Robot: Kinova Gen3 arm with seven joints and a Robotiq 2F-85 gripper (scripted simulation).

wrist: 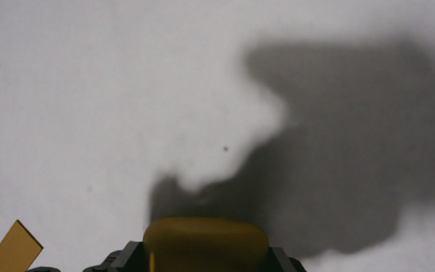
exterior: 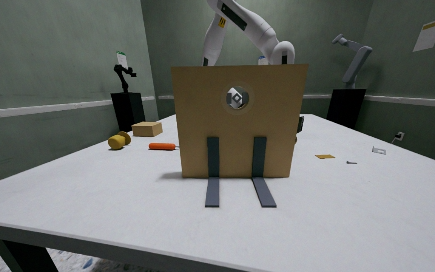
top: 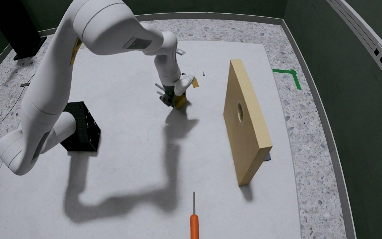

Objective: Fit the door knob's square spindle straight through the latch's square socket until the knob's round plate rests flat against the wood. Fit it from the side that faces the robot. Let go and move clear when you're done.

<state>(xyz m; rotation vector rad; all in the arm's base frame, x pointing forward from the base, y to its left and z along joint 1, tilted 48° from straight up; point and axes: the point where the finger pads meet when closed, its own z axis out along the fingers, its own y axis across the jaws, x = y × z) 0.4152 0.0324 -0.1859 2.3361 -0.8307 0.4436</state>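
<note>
The brass plate lies 7 cm ahead of my hand, 12 cm to the left of it and 4 cm below it. The rest, counted from my hand: cardboard box 16 cm behind, 68 cm to the right, 1 cm below; then orange-handled screwdriver 4 cm ahead, 46 cm to the right, 3 cm below; then small screw 11 cm ahead, 17 cm to the left, 4 cm below.
</note>
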